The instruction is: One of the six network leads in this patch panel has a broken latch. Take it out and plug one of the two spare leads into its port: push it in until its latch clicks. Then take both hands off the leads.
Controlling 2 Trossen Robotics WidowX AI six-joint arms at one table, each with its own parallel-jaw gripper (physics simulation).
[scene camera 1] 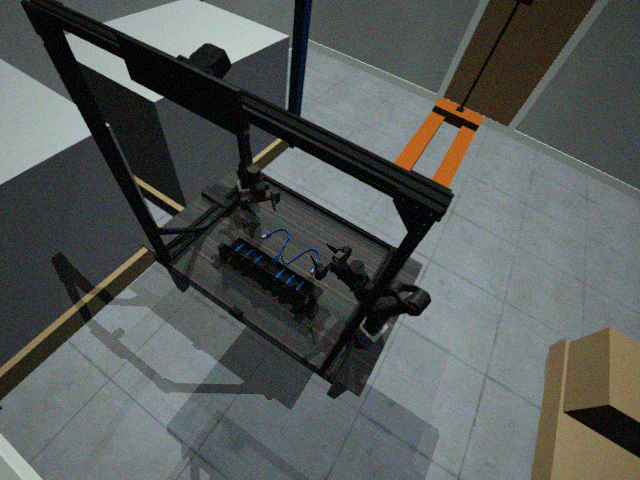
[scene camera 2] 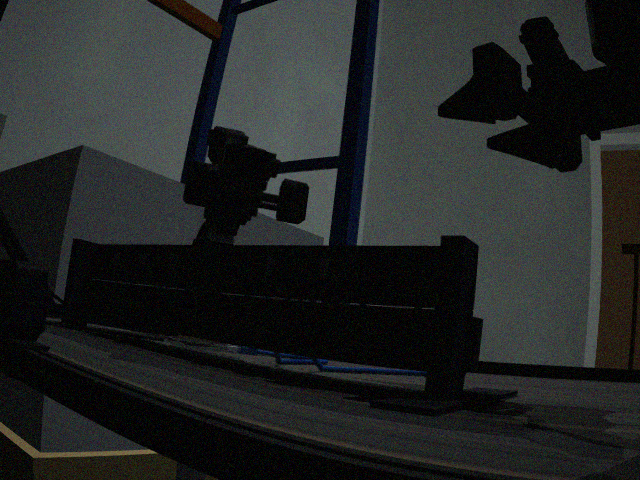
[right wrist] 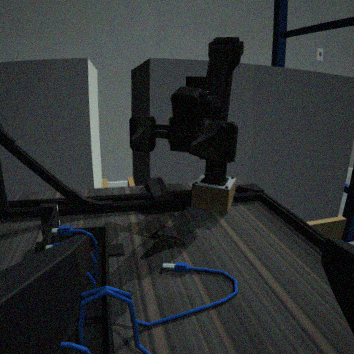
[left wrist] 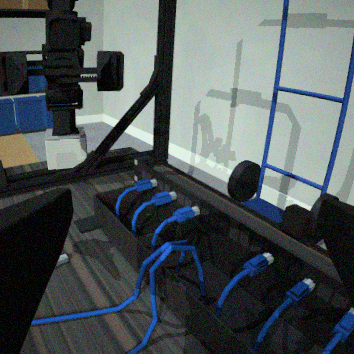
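Where they show: left gripper, fingertip midpoint: (scene camera 1: 265, 213) (scene camera 2: 259, 180) (right wrist: 159, 146) (left wrist: 200, 206); right gripper, fingertip midpoint: (scene camera 1: 319, 249) (scene camera 2: 464, 128) (right wrist: 209, 250) (left wrist: 62, 74); left arm's base, link origin: (scene camera 1: 246, 184) (right wrist: 214, 180); right arm's base, link origin: (scene camera 1: 372, 326) (left wrist: 64, 131).
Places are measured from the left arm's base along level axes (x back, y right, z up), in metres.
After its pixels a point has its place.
The black patch panel (scene camera 1: 272, 272) {x -0.545, y 0.027, z -0.047 m} (scene camera 2: 258, 320) (left wrist: 114, 222) {x -0.620, y -0.082, z -0.013 m} stands on the table with six short blue leads in a row, three at each side of the middle. The leads (left wrist: 164, 198) {x -0.639, y -0.010, z 0.020 m} (left wrist: 300, 291) {x -0.450, y 0.118, z 0.026 m} show pale plug ends; which latch is broken cannot be told. Two spare blue leads (scene camera 1: 286, 237) {x -0.371, y -0.111, z -0.064 m} (scene camera 1: 305, 250) {x -0.469, y -0.173, z -0.063 m} (right wrist: 200, 312) {x -0.404, y -0.087, z -0.066 m} start at the panel's middle and lie curved on the table. My left gripper (scene camera 1: 262, 202) {x -0.358, y 0.000, z 0.164 m} (scene camera 2: 242, 193) {x -0.358, y 0.000, z 0.164 m} (left wrist: 200, 206) {x -0.358, y 0.000, z 0.164 m} is open and empty, raised at the panel's left end. My right gripper (scene camera 1: 321, 257) {x -0.624, y -0.144, z 0.192 m} (scene camera 2: 463, 127) {x -0.624, y -0.144, z 0.192 m} (right wrist: 209, 250) {x -0.624, y -0.144, z 0.192 m} is open and empty, above the right spare's end.
A black gantry frame (scene camera 1: 330, 147) {x -0.902, y 0.072, z 0.967 m} (left wrist: 166, 75) {x -1.023, y -0.018, z 0.175 m} stands around the table, with rails along the table's edges. Grey cabinets (right wrist: 300, 125) stand past the left arm. An orange pallet jack (scene camera 1: 416, 143) and cardboard boxes (scene camera 1: 578, 382) stand on the floor. A blue hand truck (left wrist: 310, 95) stands past the panel.
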